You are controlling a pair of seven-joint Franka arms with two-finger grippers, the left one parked.
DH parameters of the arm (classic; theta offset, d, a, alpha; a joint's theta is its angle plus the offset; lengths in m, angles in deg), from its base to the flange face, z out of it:
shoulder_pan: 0 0.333 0 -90
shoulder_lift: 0 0 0 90
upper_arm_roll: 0 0.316 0.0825 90
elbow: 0 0 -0.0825 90
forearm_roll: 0 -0.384 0 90
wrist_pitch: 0 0 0.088 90
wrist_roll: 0 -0.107 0 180
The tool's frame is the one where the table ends.
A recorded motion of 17 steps. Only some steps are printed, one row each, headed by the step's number.
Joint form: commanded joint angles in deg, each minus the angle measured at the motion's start. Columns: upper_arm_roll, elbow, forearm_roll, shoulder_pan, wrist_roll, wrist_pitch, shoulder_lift.
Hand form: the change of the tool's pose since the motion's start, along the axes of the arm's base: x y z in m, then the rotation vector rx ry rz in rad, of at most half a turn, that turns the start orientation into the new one. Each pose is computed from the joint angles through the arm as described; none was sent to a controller.
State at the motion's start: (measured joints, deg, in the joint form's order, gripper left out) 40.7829 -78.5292 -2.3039 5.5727 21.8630 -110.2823 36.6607
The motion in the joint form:
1: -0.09 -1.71 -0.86 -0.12 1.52 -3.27 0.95
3: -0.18 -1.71 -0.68 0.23 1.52 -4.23 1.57
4: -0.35 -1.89 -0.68 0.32 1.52 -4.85 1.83
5: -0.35 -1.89 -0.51 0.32 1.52 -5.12 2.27
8: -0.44 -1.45 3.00 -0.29 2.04 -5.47 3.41
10: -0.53 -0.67 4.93 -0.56 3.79 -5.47 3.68
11: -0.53 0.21 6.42 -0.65 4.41 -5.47 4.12
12: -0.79 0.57 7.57 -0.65 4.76 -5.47 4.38
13: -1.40 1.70 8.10 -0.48 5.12 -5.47 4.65
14: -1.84 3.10 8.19 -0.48 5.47 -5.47 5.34
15: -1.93 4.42 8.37 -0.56 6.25 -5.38 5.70
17: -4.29 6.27 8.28 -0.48 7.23 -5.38 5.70
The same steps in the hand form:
1: 0.0011 0.0024 -0.0184 0.0282 -0.0015 0.0029
3: 0.0015 0.0057 -0.0240 0.0335 -0.0049 0.0014
4: 0.0025 0.0058 -0.0280 0.0354 -0.0060 -0.0029
5: 0.0035 0.0059 -0.0323 0.0354 -0.0038 -0.0041
8: 0.0142 -0.0034 -0.0425 0.0043 -0.0400 0.0084
10: 0.0216 -0.0089 -0.0406 -0.0043 -0.0790 0.0368
11: 0.0274 -0.0118 -0.0393 -0.0112 -0.1039 0.0478
12: 0.0314 -0.0149 -0.0409 -0.0231 -0.1197 0.0546
13: 0.0390 -0.0193 -0.0379 -0.0256 -0.1381 0.0502
14: 0.0480 -0.0242 -0.0367 -0.0198 -0.1475 0.0398
15: 0.0549 -0.0277 -0.0312 -0.0109 -0.1639 0.0410
17: 0.0737 -0.0470 -0.0262 -0.0220 -0.1948 0.0148

